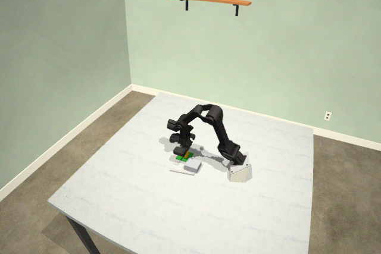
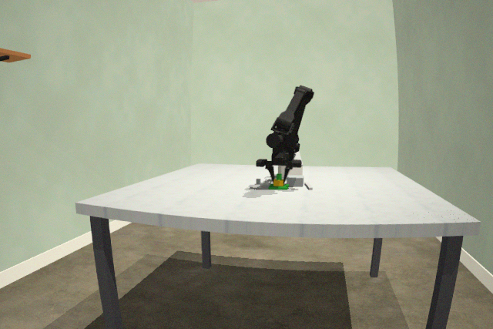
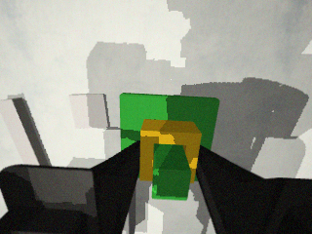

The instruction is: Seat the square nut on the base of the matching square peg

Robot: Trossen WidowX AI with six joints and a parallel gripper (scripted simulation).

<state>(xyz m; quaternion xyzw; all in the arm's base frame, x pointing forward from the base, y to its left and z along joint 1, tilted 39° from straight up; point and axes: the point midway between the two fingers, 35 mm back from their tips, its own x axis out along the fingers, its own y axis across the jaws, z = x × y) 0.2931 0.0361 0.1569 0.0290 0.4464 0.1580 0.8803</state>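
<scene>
Right now the small white tile is 7 cm to the left of my hand and 5 cm below it. Also, from my hand: white strip (8 cm behind, 11 cm to the left, 5 cm below); small grey cube (4 cm behind, 12 cm to the right, 4 cm below); grey block (10 cm behind, 4 cm to the left, 3 cm below).
</scene>
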